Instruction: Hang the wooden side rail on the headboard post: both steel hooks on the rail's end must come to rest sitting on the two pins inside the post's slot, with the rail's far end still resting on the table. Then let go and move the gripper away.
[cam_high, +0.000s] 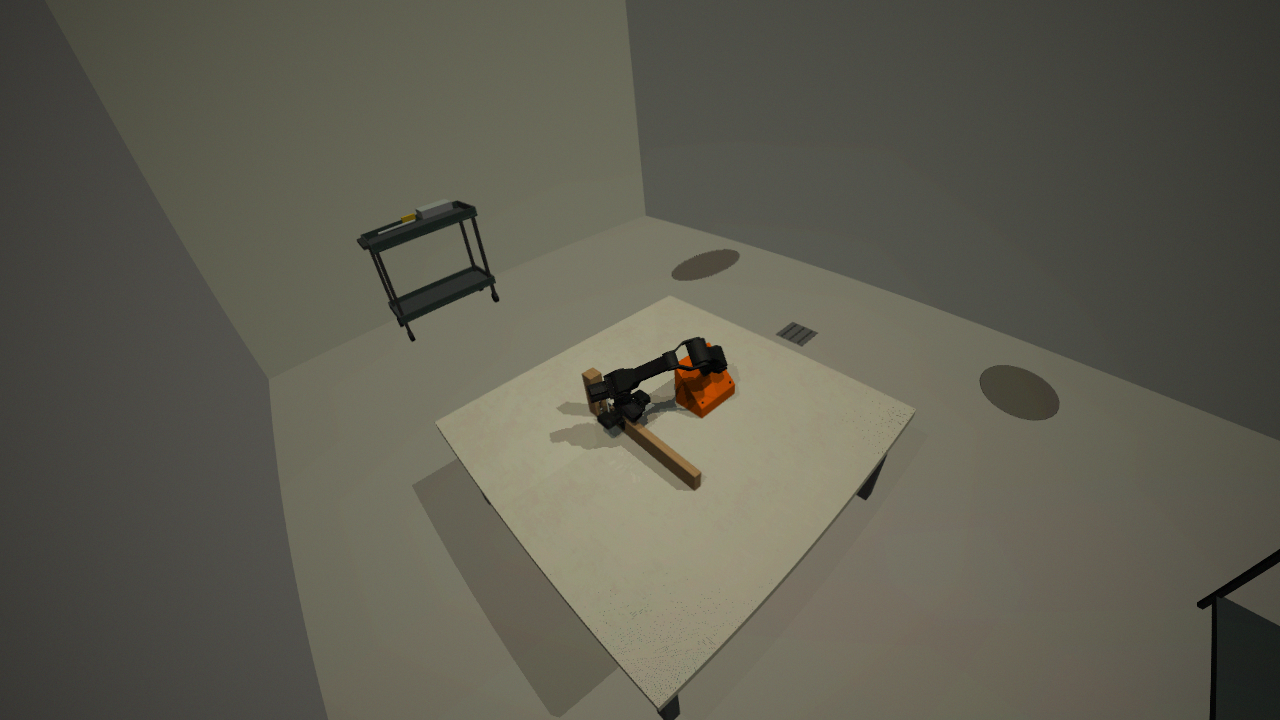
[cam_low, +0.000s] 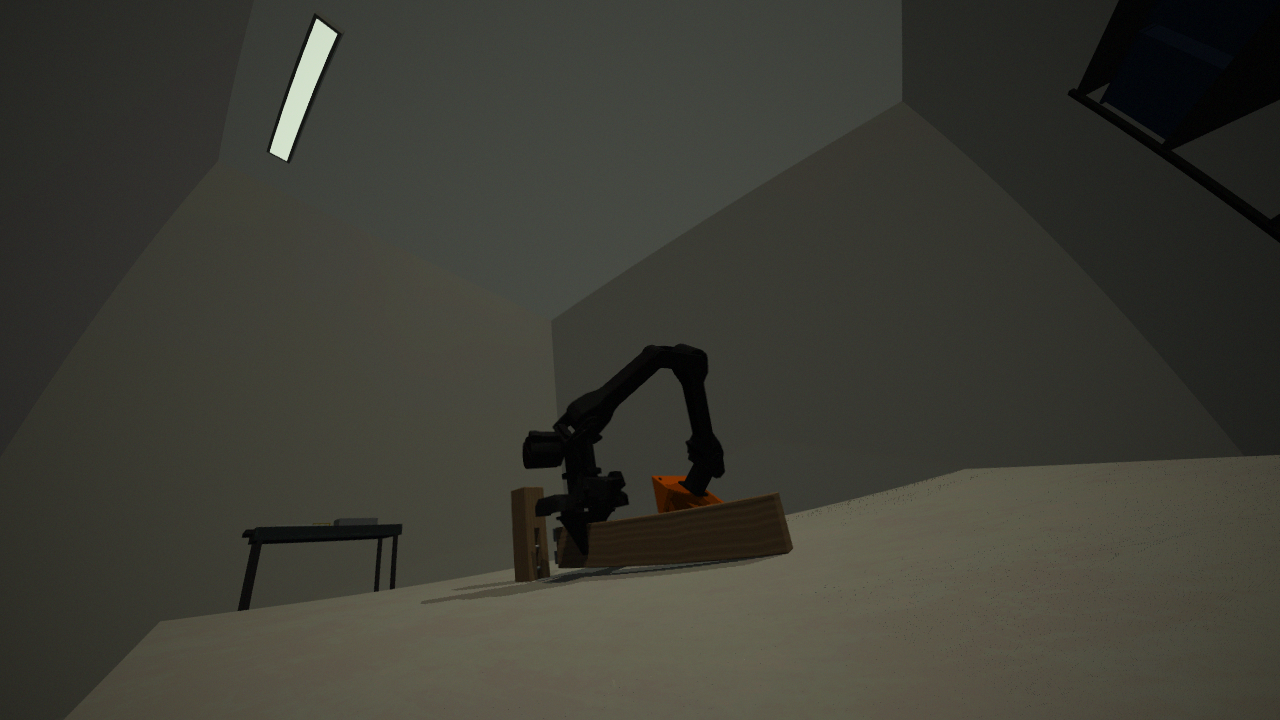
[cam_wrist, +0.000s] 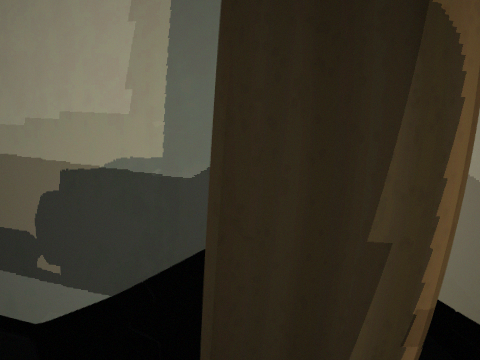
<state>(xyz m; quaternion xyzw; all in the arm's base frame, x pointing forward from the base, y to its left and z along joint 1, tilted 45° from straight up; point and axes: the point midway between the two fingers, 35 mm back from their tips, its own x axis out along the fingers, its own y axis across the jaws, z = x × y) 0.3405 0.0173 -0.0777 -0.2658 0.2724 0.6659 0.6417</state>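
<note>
The headboard post is 17 cm to the right of my gripper tip and 4 cm above it.
</note>
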